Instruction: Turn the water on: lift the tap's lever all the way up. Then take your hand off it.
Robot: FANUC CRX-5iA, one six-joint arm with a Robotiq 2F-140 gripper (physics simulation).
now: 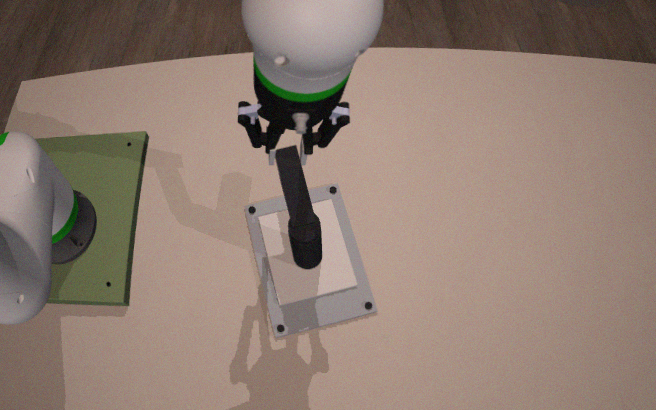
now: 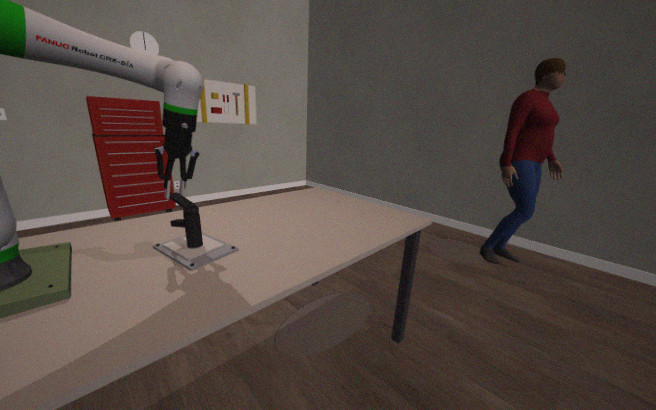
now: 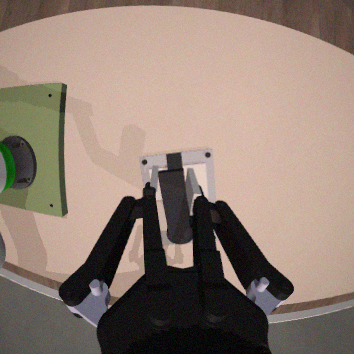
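Pixels of known places: gripper, fingertip midpoint: point(image 1: 286, 156) point(image 2: 174, 197) point(image 3: 171, 175); arm's base, link origin: point(image 1: 62, 227) point(image 3: 16, 162).
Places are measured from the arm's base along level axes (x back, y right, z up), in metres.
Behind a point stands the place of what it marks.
Note:
The black tap's body point(image 1: 306, 250) {x -0.444, y 0.160, z 0.072 m} point(image 2: 194, 232) {x -0.439, y 0.159, z 0.038 m} stands upright on a grey plate point(image 1: 327, 320) {x -0.456, y 0.250, z -0.024 m} point(image 2: 212, 256) {x -0.448, y 0.242, z -0.024 m} point(image 3: 192, 157) {x -0.481, y 0.030, z -0.024 m}. Its lever point(image 1: 295, 187) {x -0.446, y 0.087, z 0.135 m} point(image 2: 186, 201) {x -0.451, y 0.104, z 0.131 m} point(image 3: 175, 202) {x -0.446, y 0.072, z 0.137 m} slopes upward from the top of the body, over the short spout point(image 2: 177, 223) {x -0.430, y 0.063, z 0.048 m} point(image 3: 174, 161) {x -0.443, y 0.027, z 0.048 m}. My gripper point(image 1: 287, 156) {x -0.443, y 0.034, z 0.134 m} point(image 2: 175, 192) {x -0.443, y 0.034, z 0.134 m} point(image 3: 171, 175) {x -0.443, y 0.034, z 0.134 m} points down and is shut on the lever near its free end, one light fingertip pad on each side. The exact contact between the pads and the lever is hard to see. No water shows.
The robot's base stands on a green board point(image 1: 120, 220) {x -0.123, y 0.008, z -0.006 m} point(image 2: 62, 270) {x -0.127, y 0.047, z -0.007 m} point(image 3: 47, 150) {x -0.119, y -0.019, z -0.007 m} left of the tap. A person in a red top point(image 2: 532, 125) is on the floor beyond the table. A red tool cabinet point(image 2: 130, 170) stands at the back wall.

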